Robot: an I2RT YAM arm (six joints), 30 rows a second.
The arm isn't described. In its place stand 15 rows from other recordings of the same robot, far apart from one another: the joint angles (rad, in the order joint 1, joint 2, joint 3, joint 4, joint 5, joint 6), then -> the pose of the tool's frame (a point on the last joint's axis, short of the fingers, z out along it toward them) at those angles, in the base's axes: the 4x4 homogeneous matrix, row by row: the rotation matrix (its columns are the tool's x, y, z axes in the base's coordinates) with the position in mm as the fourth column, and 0 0 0 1 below.
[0.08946 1.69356 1.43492 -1.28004 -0.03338 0.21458] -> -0.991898, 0.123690, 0.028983, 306.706; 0.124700, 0.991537, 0.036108, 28.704; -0.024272, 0.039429, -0.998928, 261.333; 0, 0, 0, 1
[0.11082 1.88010 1.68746 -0.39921 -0.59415 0.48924] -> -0.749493, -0.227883, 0.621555, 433.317; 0.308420, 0.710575, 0.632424, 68.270; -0.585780, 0.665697, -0.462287, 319.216; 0, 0, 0, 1
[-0.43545 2.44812 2.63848 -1.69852 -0.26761 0.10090] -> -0.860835, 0.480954, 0.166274, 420.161; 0.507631, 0.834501, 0.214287, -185.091; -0.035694, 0.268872, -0.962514, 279.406; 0, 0, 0, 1
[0.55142 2.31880 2.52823 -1.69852 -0.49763 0.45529] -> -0.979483, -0.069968, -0.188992, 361.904; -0.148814, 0.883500, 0.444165, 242.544; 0.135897, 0.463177, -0.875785, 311.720; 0, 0, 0, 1
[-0.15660 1.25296 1.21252 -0.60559 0.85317 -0.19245] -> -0.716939, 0.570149, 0.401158, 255.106; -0.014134, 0.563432, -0.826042, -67.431; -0.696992, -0.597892, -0.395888, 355.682; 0, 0, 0, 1
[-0.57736 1.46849 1.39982 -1.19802 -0.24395 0.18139] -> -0.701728, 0.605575, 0.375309, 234.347; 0.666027, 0.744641, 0.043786, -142.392; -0.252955, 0.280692, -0.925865, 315.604; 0, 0, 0, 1
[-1.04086 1.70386 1.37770 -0.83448 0.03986 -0.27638] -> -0.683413, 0.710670, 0.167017, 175.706; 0.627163, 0.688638, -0.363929, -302.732; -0.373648, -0.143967, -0.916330, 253.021; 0, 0, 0, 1
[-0.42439 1.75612 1.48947 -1.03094 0.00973 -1.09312] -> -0.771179, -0.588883, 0.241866, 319.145; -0.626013, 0.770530, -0.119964, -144.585; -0.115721, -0.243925, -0.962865, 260.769; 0, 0, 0, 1
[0.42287 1.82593 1.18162 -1.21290 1.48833 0.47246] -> -0.911163, 0.139360, 0.387763, 285.228; -0.368934, 0.143149, -0.918366, 89.453; -0.183491, -0.979840, -0.079017, 195.970; 0, 0, 0, 1
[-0.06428 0.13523 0.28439 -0.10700 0.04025 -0.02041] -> 0.039923, 0.105141, 0.993656, 100.944; -0.023004, 0.994282, -0.104283, -7.933; -0.998938, -0.018695, 0.042113, 249.454; 0, 0, 0, 1
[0.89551 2.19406 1.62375 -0.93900 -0.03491 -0.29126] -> -0.373277, -0.927653, 0.011146, 261.234; -0.925161, 0.373112, 0.069751, 328.166; -0.068863, 0.015724, -0.997502, 136.723; 0, 0, 0, 1
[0.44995 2.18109 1.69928 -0.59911 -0.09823 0.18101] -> -0.866983, -0.323585, 0.378990, 419.630; -0.219789, 0.930834, 0.291962, 206.556; -0.447251, 0.169828, -0.878137, 172.926; 0, 0, 0, 1
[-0.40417 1.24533 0.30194 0.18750 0.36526 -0.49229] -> -0.842338, 0.236208, 0.484430, 184.427; -0.119869, 0.794218, -0.595692, -92.713; -0.525450, -0.559842, -0.640686, 126.958; 0, 0, 0, 1
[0.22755 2.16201 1.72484 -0.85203 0.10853 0.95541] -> -0.699420, 0.651635, 0.293569, 434.306; 0.671267, 0.739955, -0.043204, 96.610; -0.245381, 0.166845, -0.954961, 178.239; 0, 0, 0, 1
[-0.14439 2.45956 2.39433 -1.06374 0.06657 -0.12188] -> -0.908807, 0.061684, 0.412633, 514.407; 0.009557, 0.991829, -0.127218, -77.189; -0.417108, -0.111673, -0.901970, 224.818; 0, 0, 0, 1
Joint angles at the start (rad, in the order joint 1, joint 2, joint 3, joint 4, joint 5, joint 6): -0.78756, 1.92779, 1.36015, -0.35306, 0.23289, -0.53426
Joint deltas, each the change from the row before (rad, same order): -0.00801, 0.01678, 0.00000, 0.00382, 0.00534, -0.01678; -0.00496, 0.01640, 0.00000, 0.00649, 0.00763, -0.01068; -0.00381, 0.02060, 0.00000, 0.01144, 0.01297, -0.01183; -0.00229, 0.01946, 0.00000, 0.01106, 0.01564, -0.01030; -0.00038, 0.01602, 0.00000, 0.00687, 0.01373, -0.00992; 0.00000, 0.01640, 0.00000, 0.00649, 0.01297, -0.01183; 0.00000, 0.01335, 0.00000, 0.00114, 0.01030, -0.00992; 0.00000, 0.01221, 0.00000, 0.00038, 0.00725, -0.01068; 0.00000, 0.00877, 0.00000, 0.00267, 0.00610, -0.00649; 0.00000, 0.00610, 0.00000, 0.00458, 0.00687, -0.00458; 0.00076, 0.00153, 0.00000, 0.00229, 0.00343, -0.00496
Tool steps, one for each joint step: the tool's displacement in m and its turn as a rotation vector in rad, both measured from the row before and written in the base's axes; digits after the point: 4 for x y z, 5 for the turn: -0.0014, -0.0036, -0.0064, 0.00212, 0.02186, 0.00184; -0.0005, -0.0028, -0.0061, 0.00035, 0.01750, -0.00110; 0.0001, -0.0030, -0.0074, -0.00325, 0.02080, -0.00207; 0.0003, -0.0025, -0.0070, -0.00481, 0.02105, -0.00318; 0.0005, -0.0014, -0.0060, -0.00297, 0.02030, -0.00035; 0.0005, -0.0012, -0.0062, -0.00218, 0.02157, 0.00210; 0.0001, -0.0006, -0.0053, 0.00143, 0.02049, 0.00220; 0.0001, -0.0005, -0.0049, 0.00291, 0.01885, 0.00461; 0.0002, -0.0005, -0.0034, 0.00005, 0.01174, 0.00195; 0.0002, -0.0005, -0.0022, -0.00345, 0.00794, 0.00003; 0.0003, 0.0000, -0.0005, -0.00311, 0.00449, 0.00291
